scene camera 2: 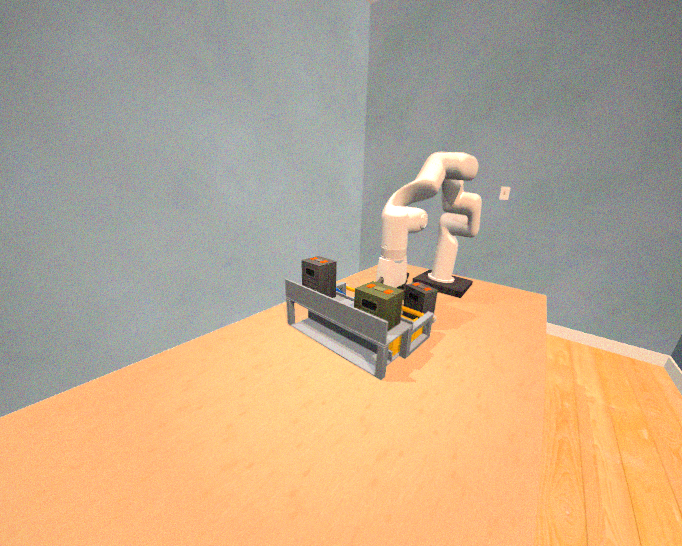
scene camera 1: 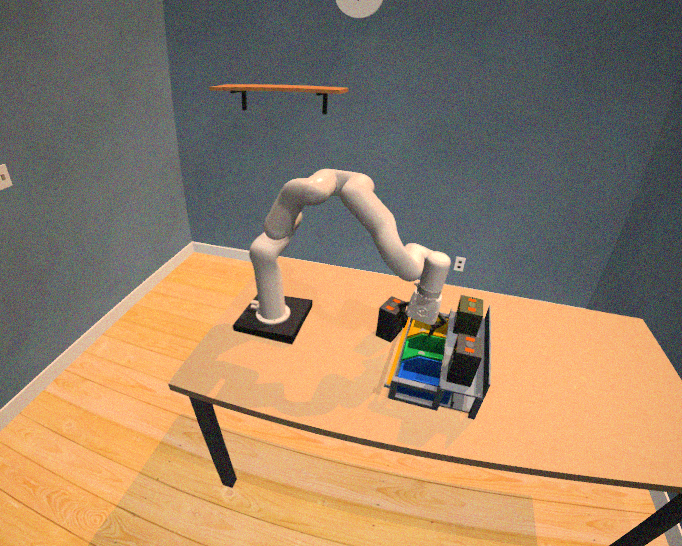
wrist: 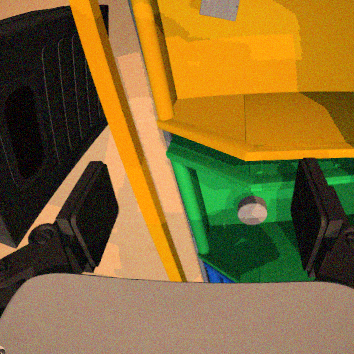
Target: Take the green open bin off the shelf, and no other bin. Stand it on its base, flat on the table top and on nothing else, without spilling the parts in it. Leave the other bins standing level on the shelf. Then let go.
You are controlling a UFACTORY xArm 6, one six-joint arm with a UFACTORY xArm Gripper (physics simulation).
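Where they show: gripper, fingertip midpoint: (scene camera 1: 416, 330) (wrist: 201, 184); arm's base at its link origin: (scene camera 2: 440, 278) (scene camera 1: 273, 314).
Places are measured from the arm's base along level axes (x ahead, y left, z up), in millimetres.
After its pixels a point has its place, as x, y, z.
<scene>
The green open bin (scene camera 1: 426, 341) @[562, 7, 25] (wrist: 225, 195) @[517, -53, -21] sits on the shelf (scene camera 1: 437, 397) @[618, -232, 30] (scene camera 2: 335, 309) @[756, -16, 107] between the yellow bin (scene camera 1: 418, 325) @[526, 125, -9] (wrist: 235, 70) @[541, 45, -21] and the blue bin (scene camera 1: 419, 369) @[555, -104, -1] (wrist: 216, 273) @[506, -100, 21]. A round grey part (wrist: 252, 211) @[538, -64, -11] lies in the green bin. My gripper (scene camera 1: 421, 323) @[522, 18, 55] (wrist: 201, 184) @[522, 18, 55] is open and empty, above the bins. In the wrist view one finger shows over the green bin's inside and the other outside its front edge, past the yellow bar. The green bin does not show in scene camera 2; the fingertips are mostly hidden there.
A black box (scene camera 1: 389, 321) @[424, 28, 61] (scene camera 2: 420, 298) @[466, 93, 76] (wrist: 30, 135) @[456, 62, 66] stands on the table in front of the shelf, close to the outer finger. An olive box (scene camera 1: 469, 317) @[680, 18, 151] (scene camera 2: 378, 304) @[726, 94, 147] and a dark box (scene camera 1: 464, 364) @[665, -205, 156] (scene camera 2: 318, 276) @[708, -127, 158] stand on the shelf's rear part. A yellow bar (wrist: 125, 130) @[485, 41, 35] runs along the front.
</scene>
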